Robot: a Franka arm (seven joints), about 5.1 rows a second.
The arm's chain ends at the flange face. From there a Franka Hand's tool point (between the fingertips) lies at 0.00 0.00 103.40 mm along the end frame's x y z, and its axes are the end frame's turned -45 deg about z.
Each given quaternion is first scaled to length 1.
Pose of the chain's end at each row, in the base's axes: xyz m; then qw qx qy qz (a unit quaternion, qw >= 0):
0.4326 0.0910 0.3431 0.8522 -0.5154 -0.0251 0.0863
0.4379 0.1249 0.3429 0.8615 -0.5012 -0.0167 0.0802
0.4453 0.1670 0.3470 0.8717 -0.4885 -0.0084 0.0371
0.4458 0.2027 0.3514 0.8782 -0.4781 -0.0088 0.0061
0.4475 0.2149 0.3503 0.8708 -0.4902 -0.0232 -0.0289
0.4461 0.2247 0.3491 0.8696 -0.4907 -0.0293 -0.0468
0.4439 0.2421 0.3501 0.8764 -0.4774 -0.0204 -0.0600
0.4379 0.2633 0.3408 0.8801 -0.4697 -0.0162 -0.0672
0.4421 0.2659 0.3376 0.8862 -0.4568 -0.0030 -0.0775
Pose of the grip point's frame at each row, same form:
0.4190 0.1814 0.3914 0.8204 -0.4666 -0.2204 -0.2464
0.4266 0.2139 0.3943 0.8266 -0.4566 -0.2072 -0.2556
0.4400 0.2550 0.4010 0.8196 -0.4481 -0.1947 -0.2993
0.4436 0.2895 0.4075 0.8137 -0.4384 -0.1911 -0.3304
0.4463 0.3033 0.4039 0.7935 -0.4440 -0.2090 -0.3599
0.4456 0.3132 0.4025 0.7855 -0.4421 -0.2148 -0.3760
0.4461 0.3289 0.4063 0.7867 -0.4333 -0.2015 -0.3908
0.4415 0.3490 0.3985 0.7874 -0.4278 -0.1947 -0.3989
0.4489 0.3497 0.3978 0.7891 -0.4209 -0.1776 -0.4107

